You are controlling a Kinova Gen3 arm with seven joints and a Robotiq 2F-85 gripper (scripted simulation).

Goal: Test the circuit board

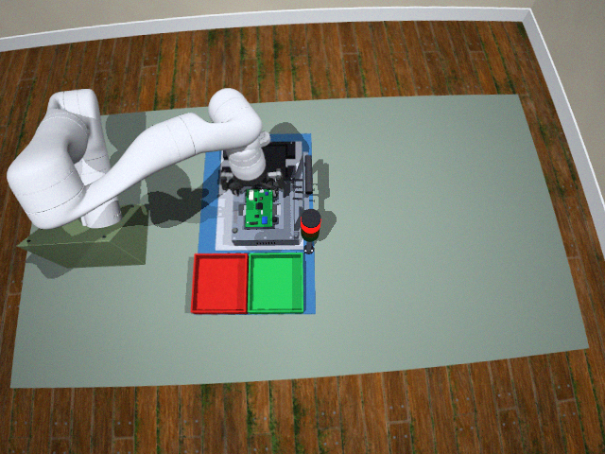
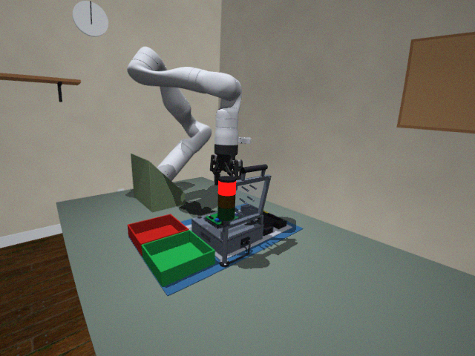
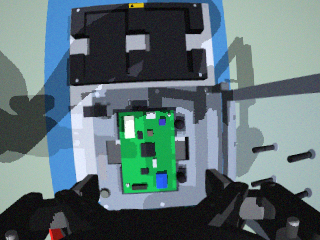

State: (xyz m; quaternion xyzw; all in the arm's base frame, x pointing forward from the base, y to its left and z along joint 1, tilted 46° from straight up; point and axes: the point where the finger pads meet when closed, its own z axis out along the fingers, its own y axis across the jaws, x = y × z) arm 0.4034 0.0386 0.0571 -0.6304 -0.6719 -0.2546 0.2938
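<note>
Now: hand 110 mm above the green circuit board. The rest, counted from my hand: nest 110 mm below, 10 mm to the left; then black latch hook 100 mm below, 70 mm behind, 60 mm to the left; then clear lid 110 mm ahead, 10 mm to the left.
</note>
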